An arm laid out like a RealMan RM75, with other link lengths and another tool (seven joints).
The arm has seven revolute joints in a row. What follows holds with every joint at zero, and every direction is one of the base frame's. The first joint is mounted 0.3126 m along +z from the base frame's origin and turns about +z. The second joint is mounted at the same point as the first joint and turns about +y. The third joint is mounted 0.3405 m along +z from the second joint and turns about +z. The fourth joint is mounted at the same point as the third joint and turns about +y. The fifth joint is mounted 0.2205 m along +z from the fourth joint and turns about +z. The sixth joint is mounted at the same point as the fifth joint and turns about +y. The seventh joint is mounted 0.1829 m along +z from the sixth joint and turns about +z. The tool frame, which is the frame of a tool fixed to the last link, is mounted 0.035 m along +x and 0.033 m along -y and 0.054 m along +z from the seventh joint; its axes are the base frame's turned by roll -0.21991, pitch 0 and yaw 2.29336 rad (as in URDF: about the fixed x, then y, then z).
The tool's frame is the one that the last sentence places.
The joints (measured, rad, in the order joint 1, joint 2, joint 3, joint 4, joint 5, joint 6, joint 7), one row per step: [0.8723 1.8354 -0.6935 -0.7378 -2.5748 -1.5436 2.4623]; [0.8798 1.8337 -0.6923 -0.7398 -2.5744 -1.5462 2.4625]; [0.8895 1.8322 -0.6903 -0.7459 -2.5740 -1.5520 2.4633]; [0.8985 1.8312 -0.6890 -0.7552 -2.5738 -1.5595 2.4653]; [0.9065 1.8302 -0.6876 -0.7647 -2.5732 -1.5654 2.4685]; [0.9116 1.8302 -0.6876 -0.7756 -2.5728 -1.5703 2.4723]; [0.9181 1.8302 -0.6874 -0.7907 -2.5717 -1.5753 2.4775]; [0.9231 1.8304 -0.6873 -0.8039 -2.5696 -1.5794 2.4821]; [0.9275 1.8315 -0.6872 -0.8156 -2.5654 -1.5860 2.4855]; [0.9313 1.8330 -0.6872 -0.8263 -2.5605 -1.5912 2.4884]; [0.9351 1.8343 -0.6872 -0.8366 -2.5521 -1.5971 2.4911]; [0.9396 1.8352 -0.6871 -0.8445 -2.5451 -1.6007 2.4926]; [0.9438 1.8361 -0.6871 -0.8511 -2.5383 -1.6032 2.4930]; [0.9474 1.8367 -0.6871 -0.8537 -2.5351 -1.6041 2.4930]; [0.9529 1.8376 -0.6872 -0.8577 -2.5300 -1.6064 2.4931]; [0.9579 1.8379 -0.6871 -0.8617 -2.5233 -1.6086 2.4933]
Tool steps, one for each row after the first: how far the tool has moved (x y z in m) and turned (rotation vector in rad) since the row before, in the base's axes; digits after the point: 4 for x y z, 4 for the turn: [-0.0040 0.0028 0.0013 0.0011 0.0002 0.0080]; [-0.0058 0.0036 0.0020 0.0013 0.0004 0.0116]; [-0.0059 0.0033 0.0022 0.0013 -0.0004 0.0116]; [-0.0055 0.0033 0.0023 0.0034 0.0000 0.0099]; [-0.0042 0.0024 0.0020 0.0038 -0.0012 0.0077]; [-0.0056 0.0035 0.0029 0.0072 -0.0013 0.0106]; [-0.0048 0.0029 0.0024 0.0065 -0.0001 0.0090]; [-0.0050 0.0018 0.0011 0.0023 0.0030 0.0090]; [-0.0048 0.0017 0.0007 0.0025 0.0037 0.0088]; [-0.0055 0.0016 0.0004 0.0019 0.0070 0.0100]; [-0.0052 0.0019 0.0005 0.0024 0.0055 0.0102]; [-0.0048 0.0019 0.0003 0.0022 0.0051 0.0102]; [-0.0031 0.0013 -0.0001 0.0007 0.0026 0.0063]; [-0.0048 0.0017 -0.0002 0.0002 0.0042 0.0096]; [-0.0048 0.0018 0.0001 0.0010 0.0055 0.0096]
